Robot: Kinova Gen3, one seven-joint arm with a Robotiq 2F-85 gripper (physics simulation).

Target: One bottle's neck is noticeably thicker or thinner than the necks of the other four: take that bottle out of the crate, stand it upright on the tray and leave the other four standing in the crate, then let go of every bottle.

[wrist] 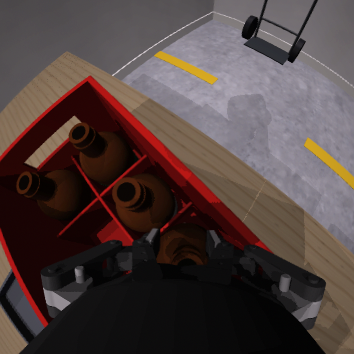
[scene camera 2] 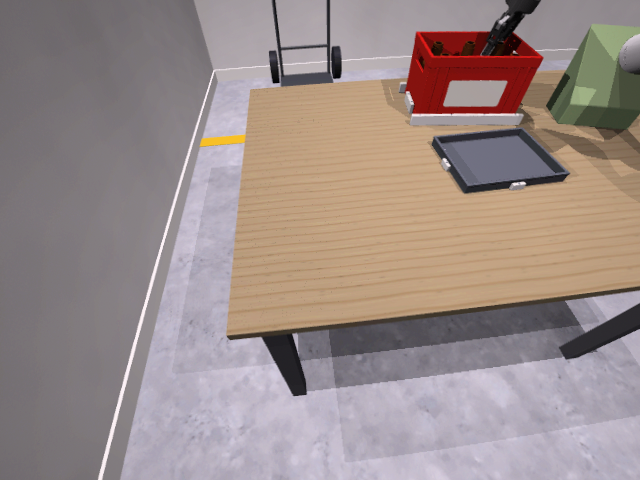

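Seen in the pictures: gripper, between the fingertips: (wrist: 182,238) (scene camera 2: 487,55); arm's base, origin of its link: (scene camera 2: 637,53).
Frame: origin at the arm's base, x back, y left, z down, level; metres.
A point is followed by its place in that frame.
Note:
The red crate (scene camera 2: 431,93) {z 0.083, x -0.530, y 0.058 m} (wrist: 197,187) {z -0.005, x -0.372, y -0.125 m} stands on the table with brown bottles upright in its compartments. A back-left bottle (scene camera 2: 438,47) {z 0.014, x -0.502, y -0.064 m} (wrist: 106,159) {z 0.048, x -0.477, y -0.079 m}, a front-left bottle (wrist: 61,196) {z 0.048, x -0.481, y -0.005 m} and a back-middle bottle (scene camera 2: 468,48) {z 0.017, x -0.418, y -0.067 m} (wrist: 147,207) {z 0.043, x -0.397, y -0.082 m} show. My gripper (scene camera 2: 486,50) {z 0.042, x -0.350, y -0.088 m} (wrist: 182,238) {z 0.042, x -0.350, y -0.088 m} is open, low over the crate's right part. Another bottle (wrist: 182,240) {z 0.044, x -0.348, y -0.087 m} shows between its fingertips; the fingers are not closed on it and the gripper hides part of its neck. The fifth bottle is hidden in the wrist view. I cannot tell which neck differs. The dark grey tray (scene camera 2: 501,155) {z 0.165, x -0.366, y 0.215 m} (wrist: 17,297) {z 0.164, x -0.465, y 0.300 m} holds no bottle.
White stops (scene camera 2: 465,119) {z 0.152, x -0.419, y 0.067 m} line the crate's base. Small white clips (scene camera 2: 517,186) {z 0.159, x -0.376, y 0.336 m} touch the tray's edge. A large green block-like object (scene camera 2: 589,100) {z 0.100, x -0.094, y 0.053 m} stands right of the crate. A hand truck (scene camera 2: 306,79) (wrist: 267,50) stands on the floor behind the wooden table (scene camera 2: 361,206) {z 0.170, x -0.729, y 0.389 m}.

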